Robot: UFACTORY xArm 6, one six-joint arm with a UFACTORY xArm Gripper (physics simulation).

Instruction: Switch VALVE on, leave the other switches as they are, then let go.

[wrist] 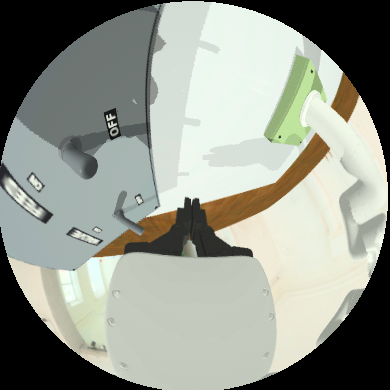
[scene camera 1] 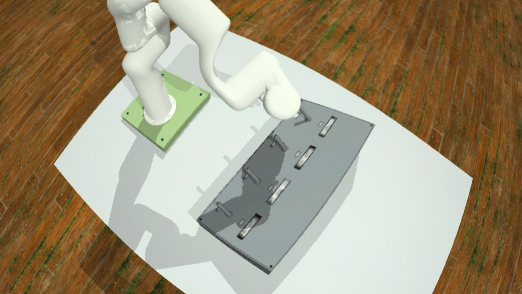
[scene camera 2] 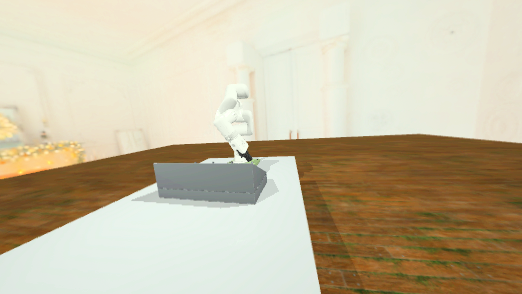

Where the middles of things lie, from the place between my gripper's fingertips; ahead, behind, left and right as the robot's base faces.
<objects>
My hand is 9 cm to the left of the feed lever (wrist: 85, 165), 9 cm short of it and 1 cm above it. Round my hand: grey switch panel (scene camera 1: 267, 217) 17 cm ahead, 14 cm to the right, 4 cm below.
</objects>
